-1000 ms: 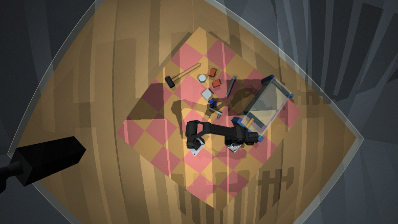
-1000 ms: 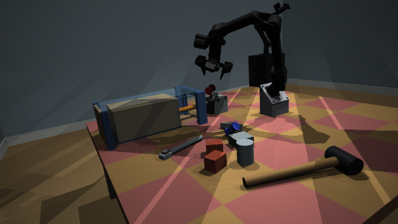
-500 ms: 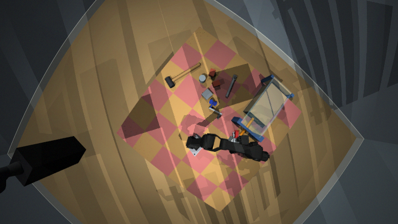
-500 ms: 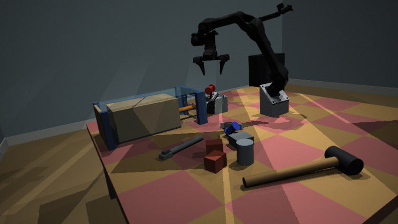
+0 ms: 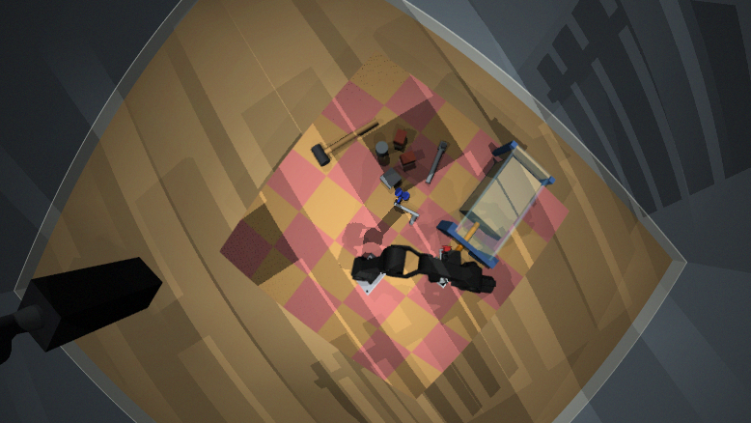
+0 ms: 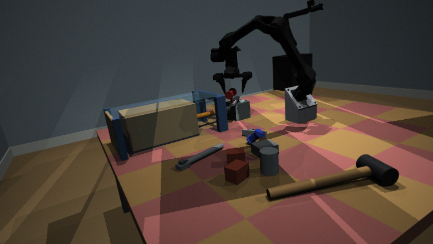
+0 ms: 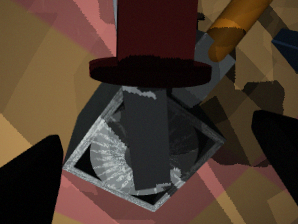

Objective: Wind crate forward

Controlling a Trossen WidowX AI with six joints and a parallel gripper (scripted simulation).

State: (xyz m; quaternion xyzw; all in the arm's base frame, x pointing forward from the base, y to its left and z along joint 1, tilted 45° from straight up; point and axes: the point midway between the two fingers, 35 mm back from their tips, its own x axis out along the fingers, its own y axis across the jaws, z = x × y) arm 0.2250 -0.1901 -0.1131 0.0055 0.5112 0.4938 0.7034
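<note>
My gripper tip is 1 cm short of the grey crank arm, 1 cm to the right of it and 3 cm above it. The rest, counted from my gripper tip: grey winch 5 cm behind, 4 cm to the right, 11 cm below; blue-knobbed winch handle 9 cm ahead, 28 cm to the left, 12 cm below; red knob 4 cm ahead, 4 cm to the left.
</note>
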